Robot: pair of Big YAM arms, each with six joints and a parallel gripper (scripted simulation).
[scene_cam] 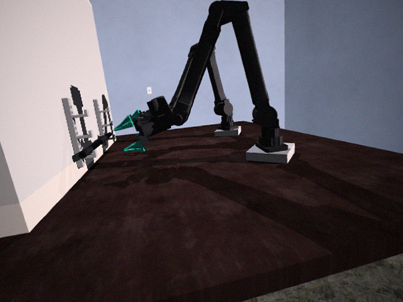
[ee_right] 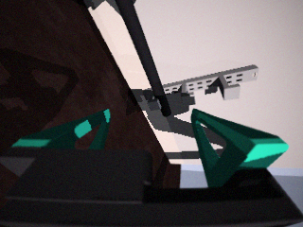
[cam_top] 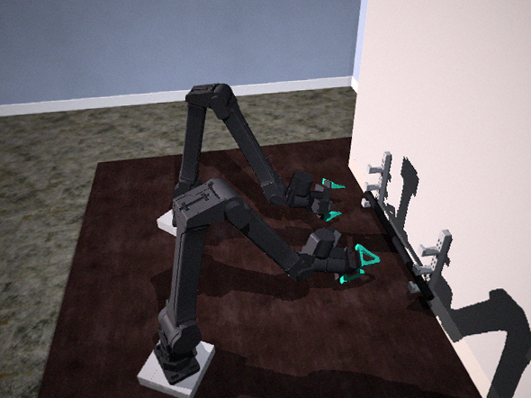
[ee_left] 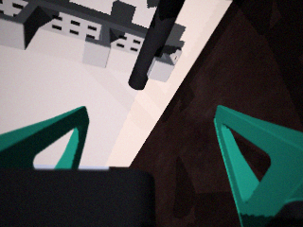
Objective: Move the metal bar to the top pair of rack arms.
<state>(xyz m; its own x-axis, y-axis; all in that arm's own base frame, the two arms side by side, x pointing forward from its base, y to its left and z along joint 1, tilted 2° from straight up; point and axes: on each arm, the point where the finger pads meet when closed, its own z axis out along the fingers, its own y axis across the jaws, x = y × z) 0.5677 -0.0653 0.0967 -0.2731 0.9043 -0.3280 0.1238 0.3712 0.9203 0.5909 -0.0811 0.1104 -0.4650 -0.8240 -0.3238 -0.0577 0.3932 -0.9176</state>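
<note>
My right hand is 15 cm to the right of the dark metal bar, 14 cm short of it and 4 cm above it. From my right hand the other things lie so: white wall: 32 cm ahead, 32 cm above, 13 cm to the left.
The dark metal bar lies 190 mm to the right of my left hand, 140 mm ahead of it and 30 mm below it. Also, from my left hand: white wall (330 mm ahead, 330 mm above, 200 mm to the right).
</note>
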